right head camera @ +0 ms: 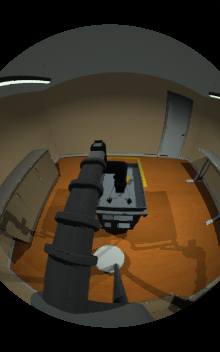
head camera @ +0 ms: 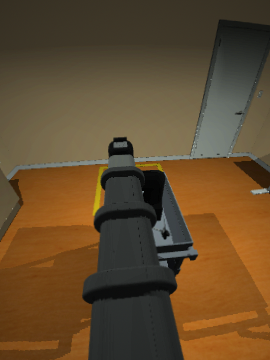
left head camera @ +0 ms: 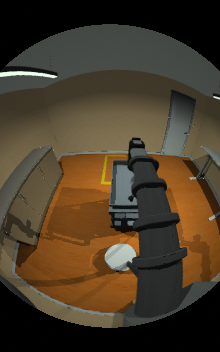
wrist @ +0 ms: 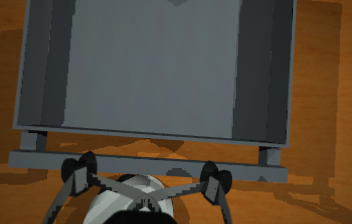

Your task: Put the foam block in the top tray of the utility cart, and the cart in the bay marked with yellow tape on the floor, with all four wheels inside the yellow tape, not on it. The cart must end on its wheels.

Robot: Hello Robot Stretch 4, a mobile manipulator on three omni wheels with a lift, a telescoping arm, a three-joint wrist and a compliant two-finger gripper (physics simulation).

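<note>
The grey utility cart [head camera: 177,212] [left head camera: 116,206] [right head camera: 122,212] [wrist: 150,135] stands upright, its far part overlapping the yellow tape bay [head camera: 97,195] [left head camera: 104,172] [right head camera: 143,172] in the head views. Its wheels are hidden or too dark to place against the tape. The yellow foam block [right head camera: 128,179] shows in the top tray in the right head view, partly behind the dark wrist; it does not show in the wrist view. My gripper [right head camera: 119,201] [wrist: 150,170] is open and empty. In the wrist view its fingertips overlap the cart's near handle bar [wrist: 125,164]; their height above it is unclear.
A white round disc [left head camera: 120,257] [right head camera: 109,258] [wrist: 102,207] lies low on the near side of the cart. A cabinet [left head camera: 30,195] [right head camera: 25,200] stands along the left wall. A table [left head camera: 212,157] stands at the right. A door [head camera: 230,95] is in the far wall, right.
</note>
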